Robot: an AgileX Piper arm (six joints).
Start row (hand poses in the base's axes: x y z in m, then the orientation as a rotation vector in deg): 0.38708 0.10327 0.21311 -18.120 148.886 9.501
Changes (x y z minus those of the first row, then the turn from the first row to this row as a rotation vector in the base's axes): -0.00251 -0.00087 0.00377 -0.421 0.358 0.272; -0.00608 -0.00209 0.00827 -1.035 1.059 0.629; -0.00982 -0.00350 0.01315 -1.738 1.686 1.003; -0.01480 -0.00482 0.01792 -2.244 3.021 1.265; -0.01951 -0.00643 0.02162 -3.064 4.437 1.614; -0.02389 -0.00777 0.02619 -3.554 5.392 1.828; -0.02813 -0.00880 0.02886 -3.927 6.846 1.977; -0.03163 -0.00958 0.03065 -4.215 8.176 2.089; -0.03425 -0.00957 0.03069 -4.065 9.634 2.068; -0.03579 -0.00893 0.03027 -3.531 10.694 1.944; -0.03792 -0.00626 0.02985 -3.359 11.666 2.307; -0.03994 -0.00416 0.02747 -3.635 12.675 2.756; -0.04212 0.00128 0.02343 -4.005 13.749 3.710; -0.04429 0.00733 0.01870 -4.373 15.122 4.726; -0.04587 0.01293 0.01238 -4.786 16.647 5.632; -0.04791 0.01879 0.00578 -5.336 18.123 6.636; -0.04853 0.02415 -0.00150 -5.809 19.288 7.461; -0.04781 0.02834 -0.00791 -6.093 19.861 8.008; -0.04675 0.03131 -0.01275 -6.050 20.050 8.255; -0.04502 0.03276 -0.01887 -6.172 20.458 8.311; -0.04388 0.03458 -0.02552 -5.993 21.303 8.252; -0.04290 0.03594 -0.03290 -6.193 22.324 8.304
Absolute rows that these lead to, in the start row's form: 0.38457 0.10240 0.21688 -18.624 149.274 9.122; 0.38100 0.10118 0.22138 -19.310 150.019 8.587; 0.37726 0.09977 0.22626 -20.053 150.697 7.923; 0.37228 0.09845 0.23103 -20.584 152.058 7.609; 0.36757 0.09684 0.23473 -21.348 153.529 6.921; 0.36319 0.09550 0.23930 -21.817 154.513 6.527; 0.35895 0.09447 0.24197 -22.161 155.984 6.355; 0.35545 0.09369 0.24376 -22.424 157.325 6.258; 0.35283 0.09370 0.24380 -22.346 158.755 6.729; 0.35129 0.09434 0.24338 -21.980 159.750 7.614; 0.34916 0.09701 0.24296 -22.415 160.637 8.172; 0.34714 0.09911 0.24058 -23.139 161.611 8.159; 0.34496 0.10455 0.23654 -24.605 162.580 8.214; 0.34279 0.11060 0.23181 -26.174 163.823 8.355; 0.34121 0.11620 0.22549 -27.627 165.231 8.421; 0.33917 0.12206 0.21889 -29.287 166.578 8.321; 0.33855 0.12742 0.21161 -30.672 167.629 8.196; 0.33927 0.13161 0.20520 -31.580 168.120 8.113; 0.34033 0.13458 0.20036 -31.921 168.249 8.306; 0.34206 0.13603 0.19424 -32.064 168.657 8.236; 0.34320 0.13785 0.18759 -31.939 169.484 8.640; 0.34418 0.13921 0.18021 -32.128 170.509 8.580
